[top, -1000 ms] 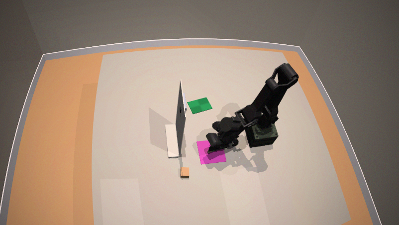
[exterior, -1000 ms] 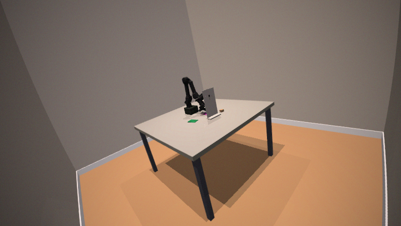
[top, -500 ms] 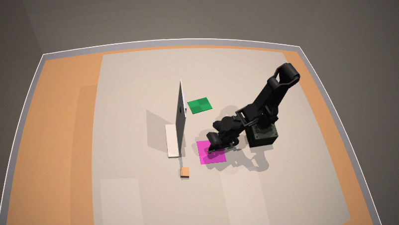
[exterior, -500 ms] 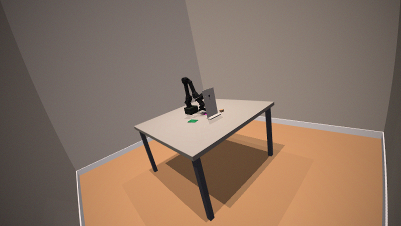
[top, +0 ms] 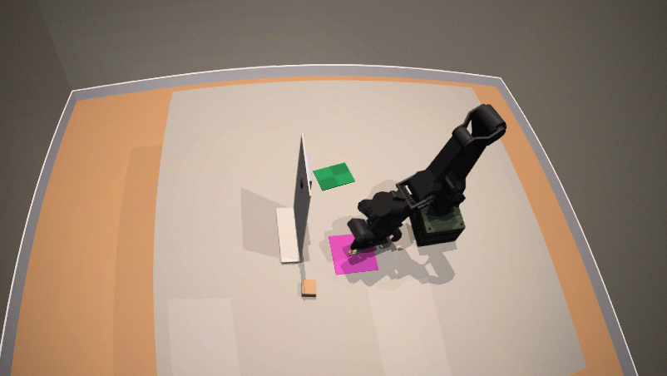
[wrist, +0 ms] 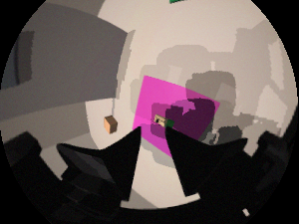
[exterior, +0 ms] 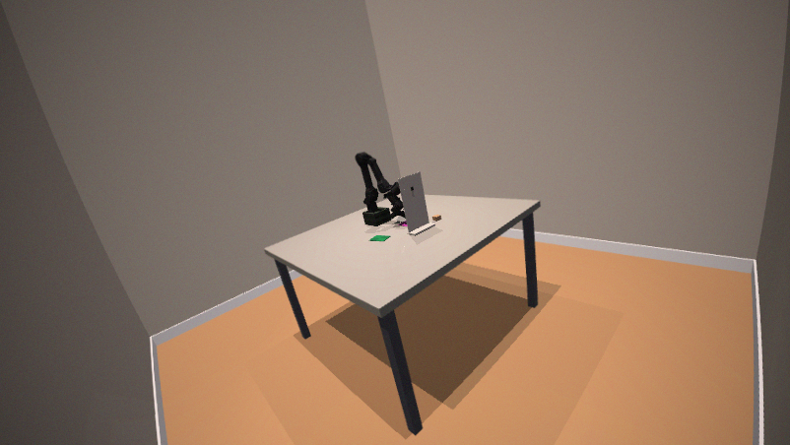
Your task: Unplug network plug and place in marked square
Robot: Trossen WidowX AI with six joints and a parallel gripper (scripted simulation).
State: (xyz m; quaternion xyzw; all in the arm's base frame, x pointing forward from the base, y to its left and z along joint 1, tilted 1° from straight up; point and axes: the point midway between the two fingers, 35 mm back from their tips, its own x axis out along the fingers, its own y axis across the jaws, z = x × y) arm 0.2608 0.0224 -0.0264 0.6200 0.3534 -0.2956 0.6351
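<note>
The network plug lies 2 cm below my gripper tip. Round my gripper tip: magenta square (3 cm below); then grey panel (14 cm ahead, 12 cm above, 10 cm to the right).
</note>
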